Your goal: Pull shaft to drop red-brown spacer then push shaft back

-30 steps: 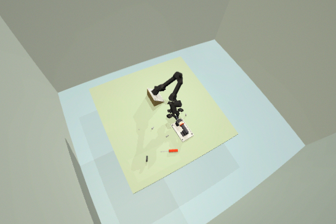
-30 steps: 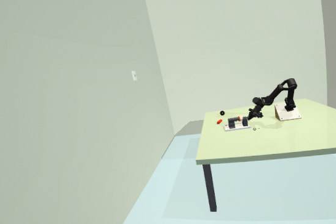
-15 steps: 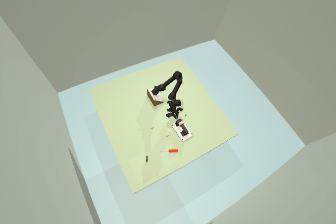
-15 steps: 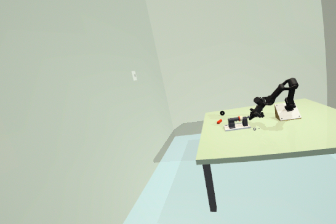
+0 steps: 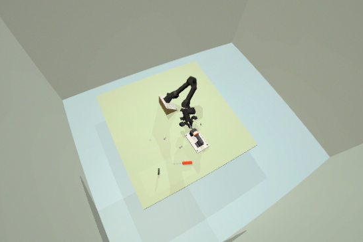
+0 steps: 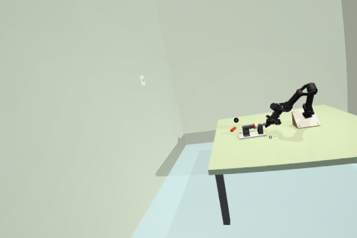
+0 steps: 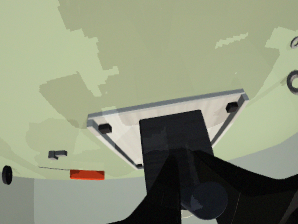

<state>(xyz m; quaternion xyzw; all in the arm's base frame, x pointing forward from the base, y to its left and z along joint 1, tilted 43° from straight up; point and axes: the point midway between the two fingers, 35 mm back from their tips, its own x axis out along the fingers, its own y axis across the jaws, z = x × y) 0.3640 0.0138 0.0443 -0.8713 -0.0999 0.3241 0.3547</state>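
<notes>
Now: gripper tip 30 mm below the shaft and 30 mm short of it. The rest, counted from my gripper tip: red-brown spacer: 90 mm ahead, 20 mm above, 10 mm to the right; red-handled screwdriver: 270 mm to the right, 240 mm ahead, 50 mm below; black disc: 500 mm to the right, 180 mm ahead, 20 mm below.
</notes>
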